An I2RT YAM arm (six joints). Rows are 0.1 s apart.
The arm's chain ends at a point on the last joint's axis. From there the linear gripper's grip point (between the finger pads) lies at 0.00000 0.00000 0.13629 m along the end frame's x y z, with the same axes.
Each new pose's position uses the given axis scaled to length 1; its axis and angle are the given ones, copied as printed.
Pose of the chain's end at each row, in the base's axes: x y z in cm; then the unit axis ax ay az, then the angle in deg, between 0 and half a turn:
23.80 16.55 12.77 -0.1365 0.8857 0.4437 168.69
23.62 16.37 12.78 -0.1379 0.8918 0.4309 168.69
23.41 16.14 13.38 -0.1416 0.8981 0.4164 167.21
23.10 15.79 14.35 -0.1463 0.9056 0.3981 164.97
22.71 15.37 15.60 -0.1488 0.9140 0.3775 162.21
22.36 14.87 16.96 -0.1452 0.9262 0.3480 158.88
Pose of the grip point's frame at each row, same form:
24.53 27.52 4.72 -0.1365 0.8857 0.4437 168.69
24.40 27.11 4.43 -0.1379 0.8918 0.4309 168.69
24.53 26.63 4.76 -0.1416 0.8981 0.4164 167.21
24.74 25.97 5.43 -0.1463 0.9056 0.3981 164.97
25.02 25.17 6.41 -0.1488 0.9140 0.3775 162.21
25.58 24.07 7.44 -0.1452 0.9262 0.3480 158.88

